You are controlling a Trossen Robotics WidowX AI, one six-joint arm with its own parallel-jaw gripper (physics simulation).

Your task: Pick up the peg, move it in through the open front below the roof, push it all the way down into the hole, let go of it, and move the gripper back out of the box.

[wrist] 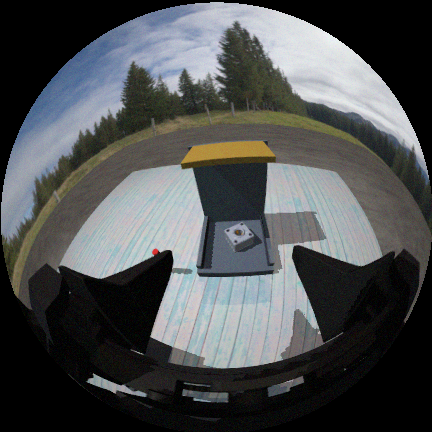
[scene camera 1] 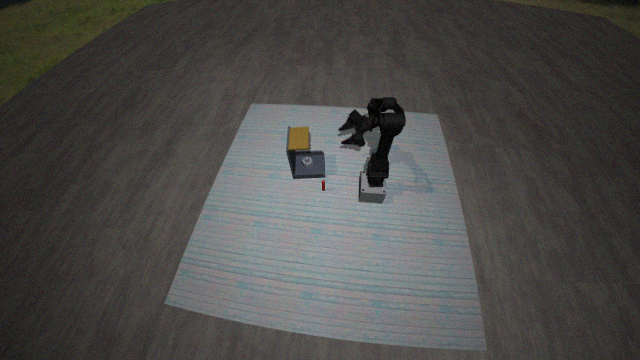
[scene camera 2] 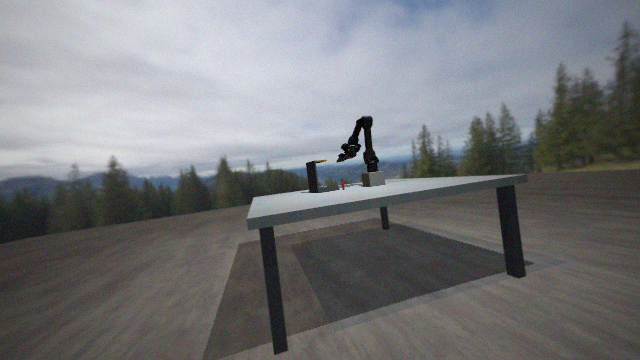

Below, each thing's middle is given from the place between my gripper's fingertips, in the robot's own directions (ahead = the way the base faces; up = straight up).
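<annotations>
There is the dark box (wrist: 204,231), and my hand is 160 mm short of it, 10 mm to the right of it and 100 mm above it. The dark back wall (wrist: 228,192) stands 240 mm ahead of my hand, 10 mm to the left of it and 100 mm below it, while the yellow roof (wrist: 235,151) is 190 mm ahead of my hand, 10 mm to the left of it and 10 mm above it.
</annotations>
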